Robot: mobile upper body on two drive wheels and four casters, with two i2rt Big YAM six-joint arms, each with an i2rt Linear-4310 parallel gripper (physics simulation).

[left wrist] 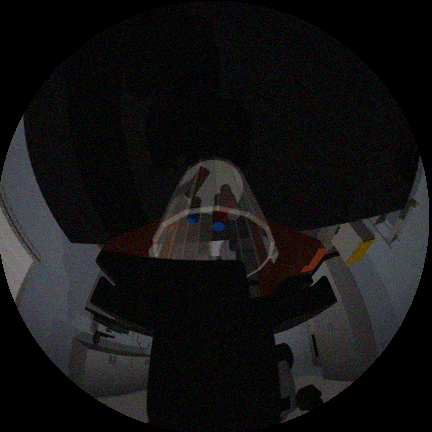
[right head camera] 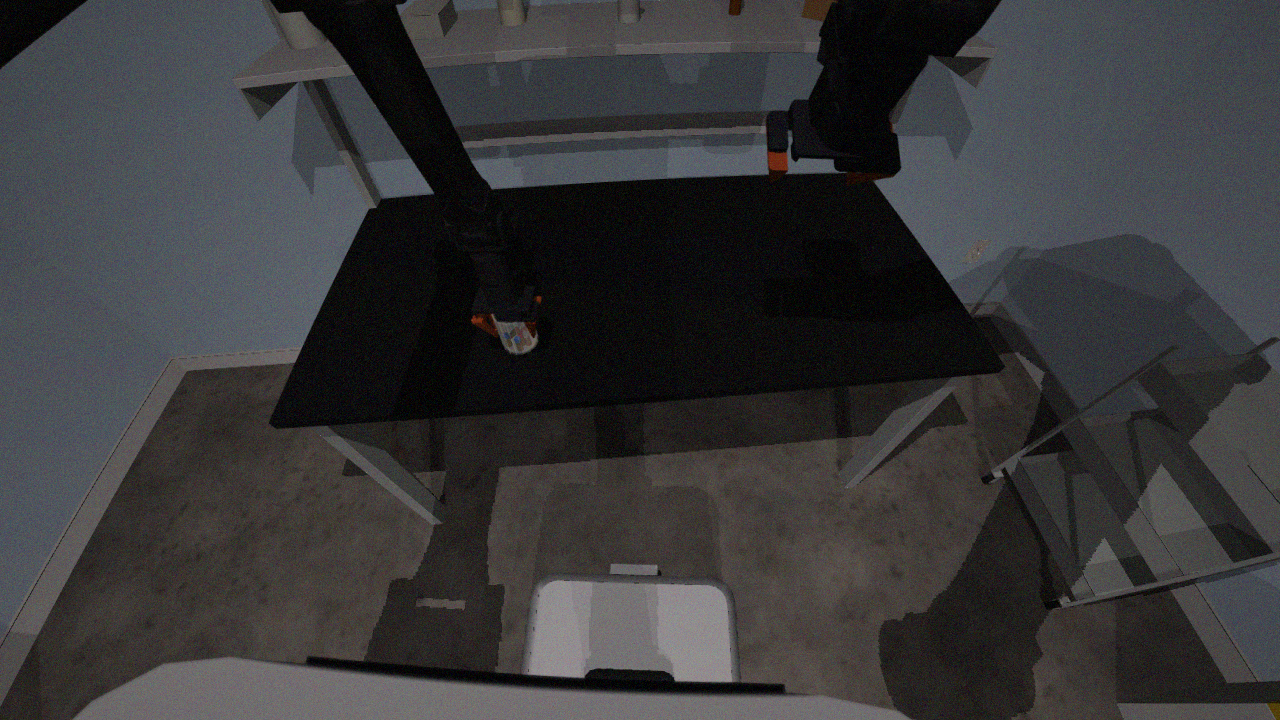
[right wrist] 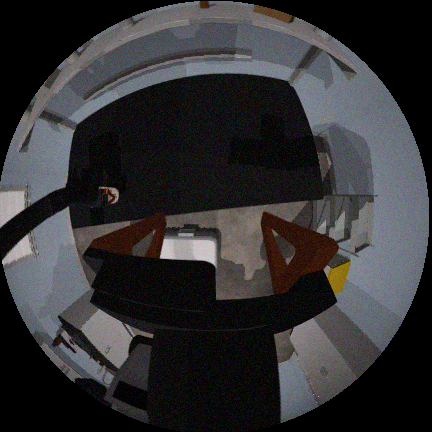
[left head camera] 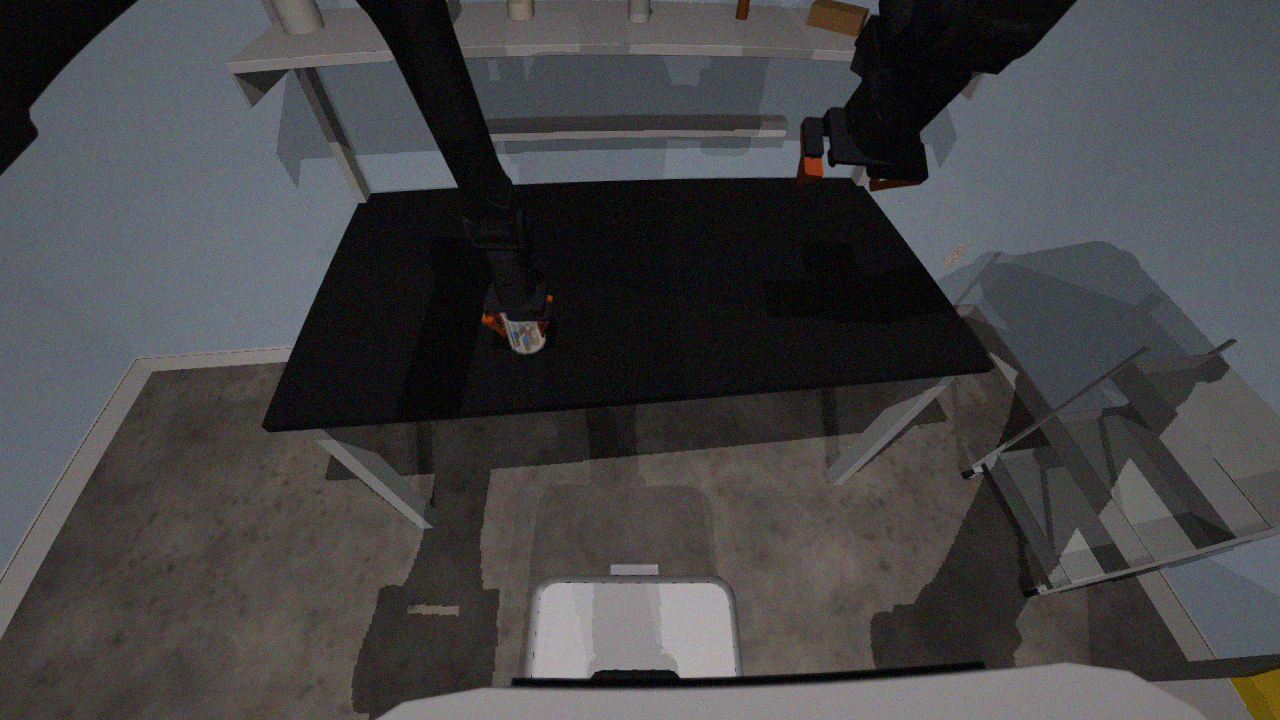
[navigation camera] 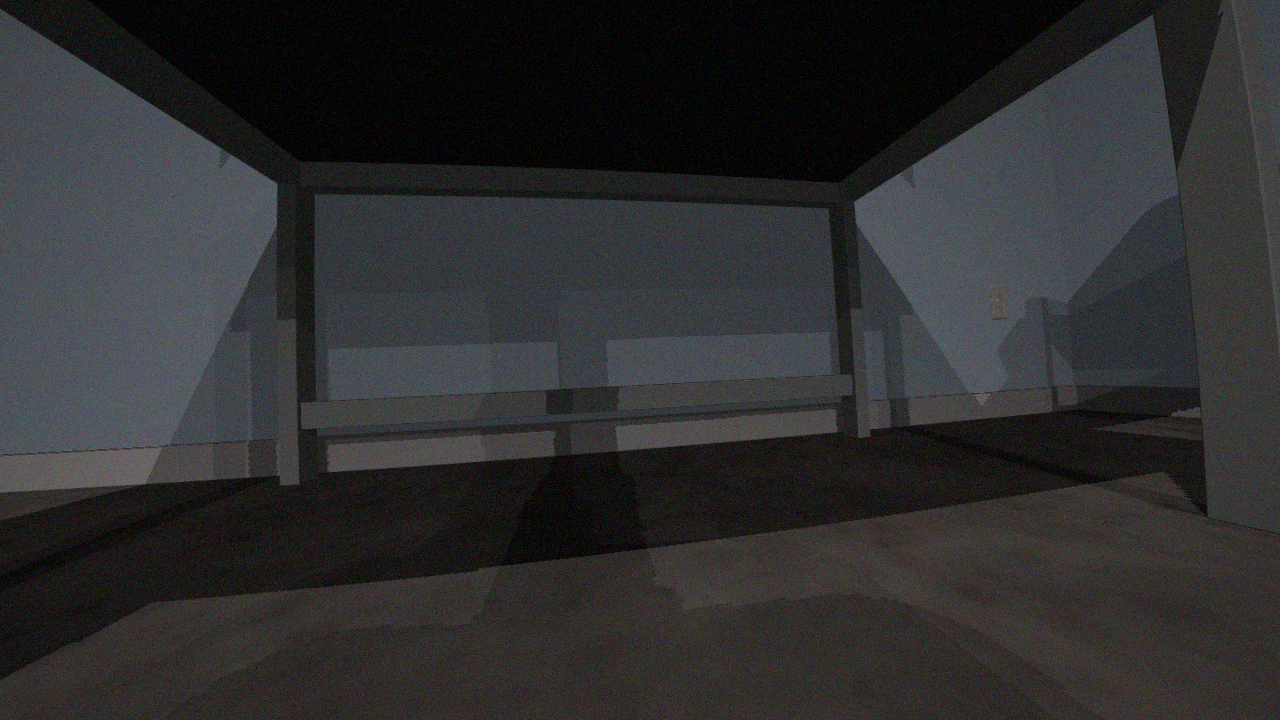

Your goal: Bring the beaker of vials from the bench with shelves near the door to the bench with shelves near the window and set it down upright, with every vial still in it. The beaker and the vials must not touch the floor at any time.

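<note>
The clear beaker (left head camera: 525, 336) (right head camera: 518, 337) (left wrist: 215, 172) (right wrist: 115, 195) holds several vials, some with blue and red ends. My left gripper (left head camera: 519, 322) (right head camera: 507, 320) is shut on it, over the left front part of the black bench top (left head camera: 671, 304) (right head camera: 671, 295) (right wrist: 200, 135). The beaker looks roughly upright; whether its base touches the bench top I cannot tell. My right gripper (left head camera: 850, 179) (right head camera: 821, 171) (right wrist: 213, 216) is open and empty, held high toward the right in the head views. The vials' lower ends are hard to make out.
A shelf (left head camera: 581, 41) (right head camera: 581, 51) with containers and a brown block (left head camera: 837, 17) hangs above the bench's back. A glass-and-metal cart (left head camera: 1154, 562) (right head camera: 1163, 580) stands right of the bench. A yellow-faced box (right wrist: 339, 276) is at the right. A bench leg (navigation camera: 288, 402) and crossbar (navigation camera: 429, 411) show low down.
</note>
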